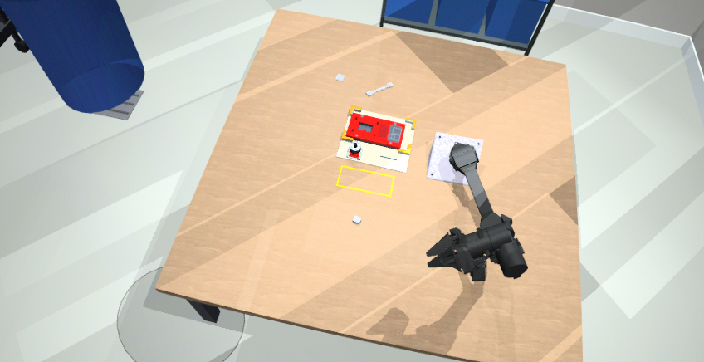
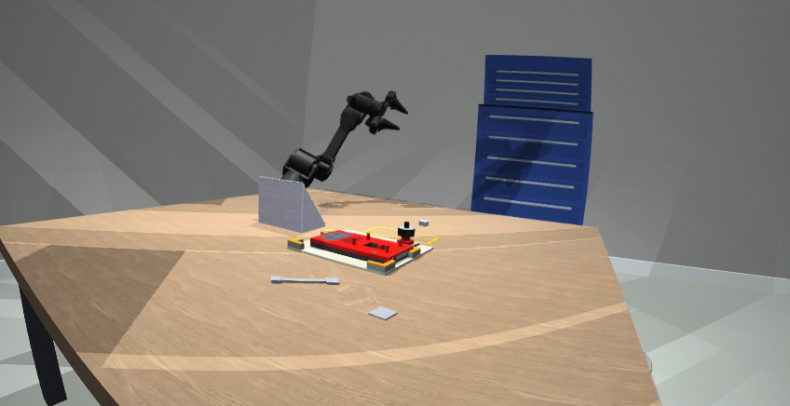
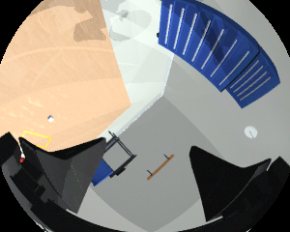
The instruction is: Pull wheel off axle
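Right now the dark wheel is 47 cm to the right of my gripper tip, 29 cm below it and 27 cm ahead of it. The rest, counted from my gripper tip: grey bar (79 cm to the right, 32 cm below, 24 cm ahead); then small grey cube (32 cm below, 21 cm to the right, 20 cm ahead).
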